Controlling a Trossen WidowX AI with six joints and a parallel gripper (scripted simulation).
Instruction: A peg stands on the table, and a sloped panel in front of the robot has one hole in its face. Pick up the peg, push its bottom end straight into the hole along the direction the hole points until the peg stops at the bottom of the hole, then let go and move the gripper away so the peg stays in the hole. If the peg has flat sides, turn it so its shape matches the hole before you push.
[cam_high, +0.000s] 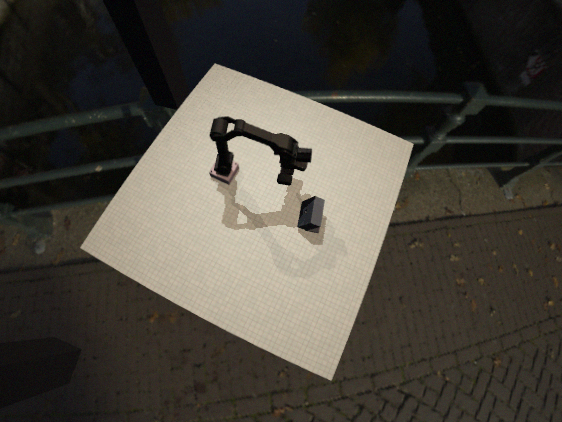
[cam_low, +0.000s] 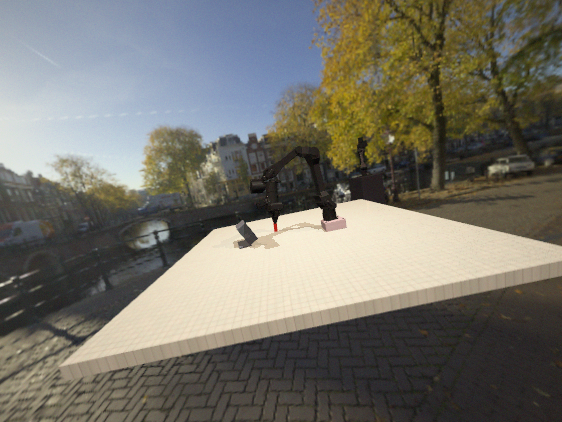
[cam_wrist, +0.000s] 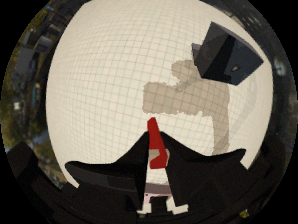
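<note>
Right now the sloped grey panel is 16 cm to the right of my gripper tip, 15 cm ahead of it and 4 cm below it. From my gripper tip the other things lie so: red peg 2 cm above.
</note>
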